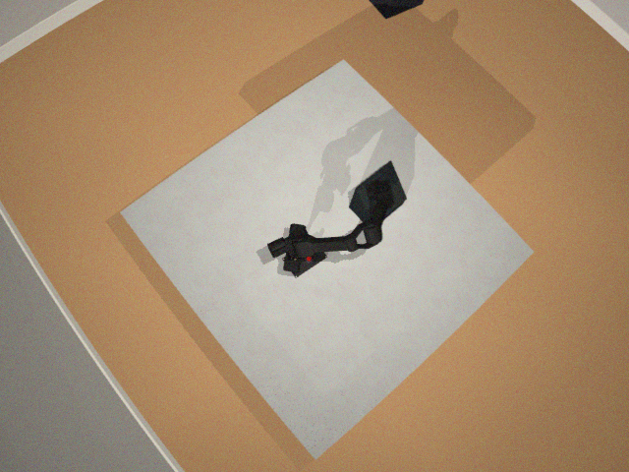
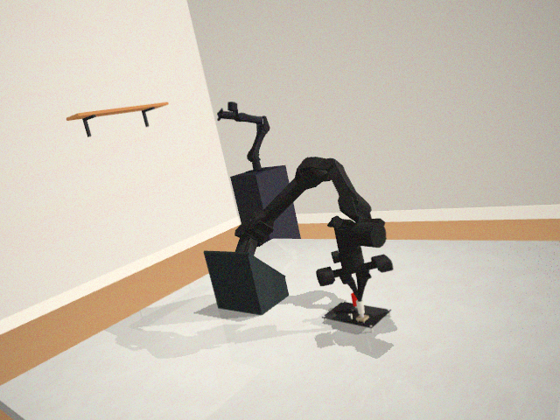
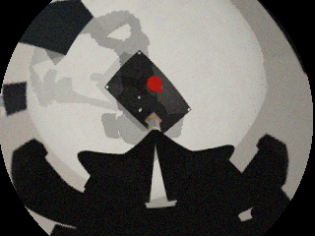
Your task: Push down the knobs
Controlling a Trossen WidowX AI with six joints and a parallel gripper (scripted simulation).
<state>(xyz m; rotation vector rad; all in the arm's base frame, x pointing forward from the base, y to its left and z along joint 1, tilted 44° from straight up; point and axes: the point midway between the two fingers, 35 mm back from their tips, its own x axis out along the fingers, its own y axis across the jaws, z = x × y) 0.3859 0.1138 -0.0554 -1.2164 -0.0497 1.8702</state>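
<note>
My gripper tip is now 2 cm above the white knob. Also, from my gripper tip: red knob (5 cm behind, 4 cm to the left, 2 cm below).
</note>
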